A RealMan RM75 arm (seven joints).
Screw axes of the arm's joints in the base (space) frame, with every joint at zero. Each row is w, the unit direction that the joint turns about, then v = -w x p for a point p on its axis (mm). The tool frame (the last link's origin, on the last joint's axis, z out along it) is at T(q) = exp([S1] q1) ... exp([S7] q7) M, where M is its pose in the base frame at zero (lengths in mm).
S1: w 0 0 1 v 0 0 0
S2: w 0 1 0 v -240.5 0 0
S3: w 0 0 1 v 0 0 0
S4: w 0 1 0 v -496.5 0 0
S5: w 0 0 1 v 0 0 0
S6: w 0 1 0 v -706.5 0 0
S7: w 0 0 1 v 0 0 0
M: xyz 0 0 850.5 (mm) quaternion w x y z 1 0 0 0
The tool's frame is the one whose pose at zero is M.
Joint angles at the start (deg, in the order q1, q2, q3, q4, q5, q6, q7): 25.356 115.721 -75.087 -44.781 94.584 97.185 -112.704
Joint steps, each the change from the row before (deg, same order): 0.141 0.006 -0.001 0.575 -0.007 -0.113 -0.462; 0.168 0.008 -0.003 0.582 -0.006 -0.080 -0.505; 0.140 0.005 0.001 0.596 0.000 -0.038 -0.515; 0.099 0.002 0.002 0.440 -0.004 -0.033 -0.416; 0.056 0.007 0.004 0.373 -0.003 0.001 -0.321; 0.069 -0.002 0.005 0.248 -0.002 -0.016 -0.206; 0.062 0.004 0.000 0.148 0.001 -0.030 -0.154; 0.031 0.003 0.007 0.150 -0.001 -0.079 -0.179; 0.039 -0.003 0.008 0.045 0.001 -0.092 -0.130; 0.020 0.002 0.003 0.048 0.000 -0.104 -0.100
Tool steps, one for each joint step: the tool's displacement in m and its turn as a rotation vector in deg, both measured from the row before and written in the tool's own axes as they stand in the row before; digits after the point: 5 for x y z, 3 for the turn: 0.00137 -0.00009 0.00028 0.085 0.001 -0.004; 0.00125 -0.00008 0.00037 0.037 -0.013 -0.062; 0.00134 0.00013 0.00026 0.024 -0.034 -0.037; 0.00102 0.00011 0.00017 0.025 -0.017 -0.060; 0.00094 0.00027 0.00009 0.012 -0.033 0.004; 0.00051 0.00001 0.00010 0.008 -0.009 -0.017; 0.00024 -0.00010 0.00016 0.008 -0.002 -0.057; 0.00042 -0.00011 0.00005 0.076 0.019 -0.056; 0.00007 -0.00032 0.00006 0.074 0.036 -0.119; 0.00018 -0.00025 0.00005 0.090 0.039 -0.069
